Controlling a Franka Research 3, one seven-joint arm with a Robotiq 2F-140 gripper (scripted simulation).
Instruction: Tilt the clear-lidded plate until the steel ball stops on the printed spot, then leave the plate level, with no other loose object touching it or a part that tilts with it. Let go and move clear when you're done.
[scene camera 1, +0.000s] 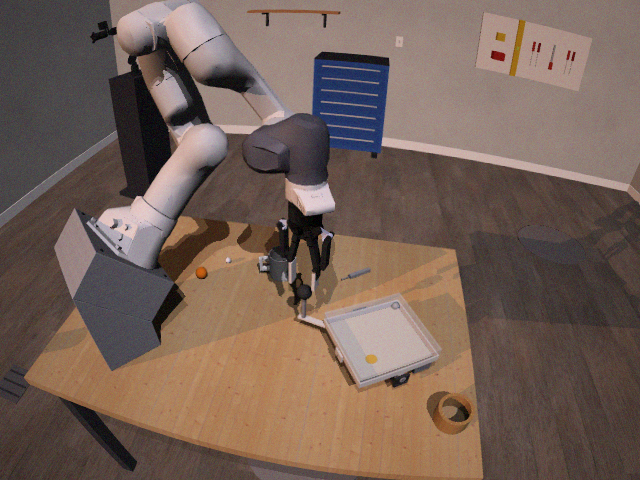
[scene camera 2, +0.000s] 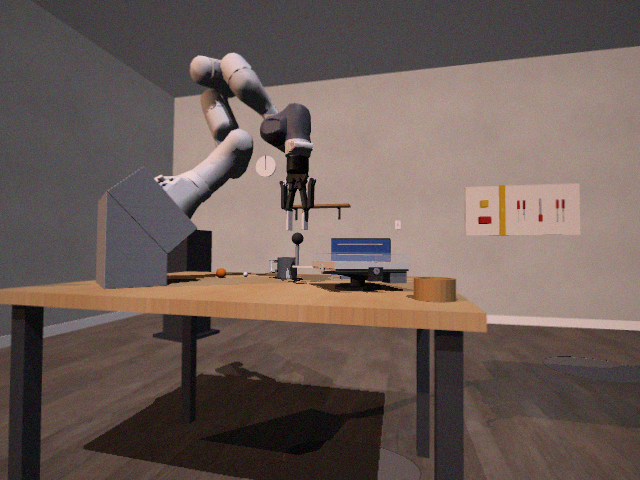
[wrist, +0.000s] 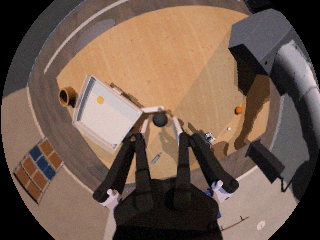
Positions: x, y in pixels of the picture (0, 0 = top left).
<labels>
The gripper (scene camera 1: 303, 283) is 0.99 m from the lens. A clear-lidded plate (scene camera 1: 378, 339): 0.98 m from the lens.
</labels>
